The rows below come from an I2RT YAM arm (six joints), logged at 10 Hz.
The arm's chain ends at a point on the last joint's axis. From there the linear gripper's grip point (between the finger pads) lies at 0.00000 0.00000 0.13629 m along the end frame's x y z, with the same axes.
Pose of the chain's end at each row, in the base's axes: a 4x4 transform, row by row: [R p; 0 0 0 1], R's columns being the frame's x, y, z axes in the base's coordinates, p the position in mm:
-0.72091, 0.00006, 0.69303, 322.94; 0.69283, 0.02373, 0.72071, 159.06; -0.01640, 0.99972, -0.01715, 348.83; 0, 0, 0, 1
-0.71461, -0.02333, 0.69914, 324.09; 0.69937, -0.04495, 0.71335, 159.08; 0.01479, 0.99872, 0.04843, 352.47; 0, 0, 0, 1
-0.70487, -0.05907, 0.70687, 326.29; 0.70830, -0.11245, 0.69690, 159.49; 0.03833, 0.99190, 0.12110, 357.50; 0, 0, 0, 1
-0.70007, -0.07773, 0.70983, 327.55; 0.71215, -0.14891, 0.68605, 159.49; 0.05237, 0.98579, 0.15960, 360.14; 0, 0, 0, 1
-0.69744, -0.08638, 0.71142, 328.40; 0.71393, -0.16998, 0.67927, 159.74; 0.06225, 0.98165, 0.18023, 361.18; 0, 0, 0, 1
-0.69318, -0.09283, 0.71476, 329.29; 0.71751, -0.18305, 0.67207, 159.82; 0.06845, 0.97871, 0.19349, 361.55; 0, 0, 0, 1
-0.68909, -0.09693, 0.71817, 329.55; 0.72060, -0.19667, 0.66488, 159.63; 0.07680, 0.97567, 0.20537, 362.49; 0, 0, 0, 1
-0.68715, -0.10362, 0.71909, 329.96; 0.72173, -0.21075, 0.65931, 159.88; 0.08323, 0.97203, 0.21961, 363.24; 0, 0, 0, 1
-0.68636, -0.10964, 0.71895, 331.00; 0.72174, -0.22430, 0.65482, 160.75; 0.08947, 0.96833, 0.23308, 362.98; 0, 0, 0, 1
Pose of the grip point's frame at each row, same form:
-0.72091, 0.00006, 0.69303, 417.39; 0.69283, 0.02373, 0.72071, 257.29; -0.01640, 0.99972, -0.01715, 346.49; 0, 0, 0, 1
-0.71461, -0.02333, 0.69914, 419.38; 0.69937, -0.04495, 0.71335, 256.30; 0.01479, 0.99872, 0.04843, 359.07; 0, 0, 0, 1
-0.70487, -0.05907, 0.70687, 422.63; 0.70830, -0.11245, 0.69690, 254.47; 0.03833, 0.99190, 0.12110, 374.00; 0, 0, 0, 1
-0.70007, -0.07773, 0.70983, 424.29; 0.71215, -0.14891, 0.68605, 252.99; 0.05237, 0.98579, 0.15960, 381.89; 0, 0, 0, 1
-0.69744, -0.08638, 0.71142, 425.36; 0.71393, -0.16998, 0.67927, 252.32; 0.06225, 0.98165, 0.18023, 385.74; 0, 0, 0, 1
-0.69318, -0.09283, 0.71476, 426.70; 0.71751, -0.18305, 0.67207, 251.42; 0.06845, 0.97871, 0.19349, 387.92; 0, 0, 0, 1
-0.68909, -0.09693, 0.71817, 427.43; 0.72060, -0.19667, 0.66488, 250.25; 0.07680, 0.97567, 0.20537, 390.48; 0, 0, 0, 1
-0.68715, -0.10362, 0.71909, 427.96; 0.72173, -0.21075, 0.65931, 249.74; 0.08323, 0.97203, 0.21961, 393.17; 0, 0, 0, 1
-0.68636, -0.10964, 0.71895, 428.99; 0.72174, -0.22430, 0.65482, 250.00; 0.08947, 0.96833, 0.23308, 394.75; 0, 0, 0, 1

